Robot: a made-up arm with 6 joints.
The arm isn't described. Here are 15 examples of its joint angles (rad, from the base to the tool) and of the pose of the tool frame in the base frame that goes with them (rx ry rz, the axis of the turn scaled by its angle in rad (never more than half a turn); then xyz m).
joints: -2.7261 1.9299 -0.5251 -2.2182 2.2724 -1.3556
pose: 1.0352 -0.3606 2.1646 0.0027 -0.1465 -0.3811
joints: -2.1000 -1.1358 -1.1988 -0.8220 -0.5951 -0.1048
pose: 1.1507 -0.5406 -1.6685 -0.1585 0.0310 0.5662
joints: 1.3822 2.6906 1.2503 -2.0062 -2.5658 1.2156
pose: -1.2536 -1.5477 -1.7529 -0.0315 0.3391 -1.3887
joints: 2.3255 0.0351 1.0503 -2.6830 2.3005 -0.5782
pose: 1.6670 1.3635 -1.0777 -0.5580 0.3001 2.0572
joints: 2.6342 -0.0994 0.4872 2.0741 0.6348 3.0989
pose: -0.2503 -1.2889 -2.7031 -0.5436 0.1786 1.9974
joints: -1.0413 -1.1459 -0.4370 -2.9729 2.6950 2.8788
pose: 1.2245 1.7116 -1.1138 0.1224 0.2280 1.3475
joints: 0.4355 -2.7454 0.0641 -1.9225 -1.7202 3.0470
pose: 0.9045 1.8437 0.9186 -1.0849 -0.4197 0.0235
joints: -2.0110 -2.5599 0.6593 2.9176 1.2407 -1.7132
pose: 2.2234 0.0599 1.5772 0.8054 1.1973 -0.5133
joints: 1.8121 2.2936 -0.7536 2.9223 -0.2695 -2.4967
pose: 2.4160 -1.6393 -0.7850 -0.1635 -0.2505 -0.3641
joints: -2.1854 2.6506 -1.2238 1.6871 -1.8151 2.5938
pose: -0.8028 -2.1370 1.9475 0.2448 0.3018 0.0120
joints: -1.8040 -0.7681 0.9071 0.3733 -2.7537 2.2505
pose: -0.3864 1.8057 -0.2818 -0.0113 0.8550 1.9709
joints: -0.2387 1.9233 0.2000 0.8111 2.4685 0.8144
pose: -0.4354 -0.8764 0.1601 0.8404 -0.3633 -0.8632
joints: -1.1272 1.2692 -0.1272 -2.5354 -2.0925 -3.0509
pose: -0.3542 -0.6024 -0.5040 0.5654 -0.7610 -0.2543
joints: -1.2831 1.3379 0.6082 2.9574 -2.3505 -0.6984
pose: 1.6797 -0.7048 1.9502 0.6721 -1.4953 0.0280
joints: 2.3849 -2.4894 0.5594 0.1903 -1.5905 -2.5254
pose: -1.2465 -1.3906 -0.9102 1.2321 -0.8608 -0.3115
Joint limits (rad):
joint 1: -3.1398..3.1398
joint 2: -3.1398..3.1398
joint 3: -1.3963..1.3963
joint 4: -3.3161..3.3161
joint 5: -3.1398..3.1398
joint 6: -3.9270..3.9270
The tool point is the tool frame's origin. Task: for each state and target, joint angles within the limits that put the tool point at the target. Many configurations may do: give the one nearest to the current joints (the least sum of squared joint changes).
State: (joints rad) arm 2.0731 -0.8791 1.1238 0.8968 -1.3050 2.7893
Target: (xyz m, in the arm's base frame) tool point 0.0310 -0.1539 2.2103
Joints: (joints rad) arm 1.6583 -0.3347 0.8350 1.4929 -1.3050 2.7893
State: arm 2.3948 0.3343 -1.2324 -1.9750 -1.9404 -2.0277
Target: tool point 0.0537 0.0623 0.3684
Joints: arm 2.0118 0.5886 -1.3011 -1.2286 -1.9404 -2.0277
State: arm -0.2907 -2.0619 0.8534 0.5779 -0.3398 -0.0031
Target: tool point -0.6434 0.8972 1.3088
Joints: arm -1.1279 -1.5650 0.0501 0.4974 -0.3398 -0.0031
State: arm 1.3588 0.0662 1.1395 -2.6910 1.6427 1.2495
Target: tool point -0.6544 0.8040 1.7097
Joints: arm 2.0591 0.1977 0.7507 -2.6815 1.6427 1.2495
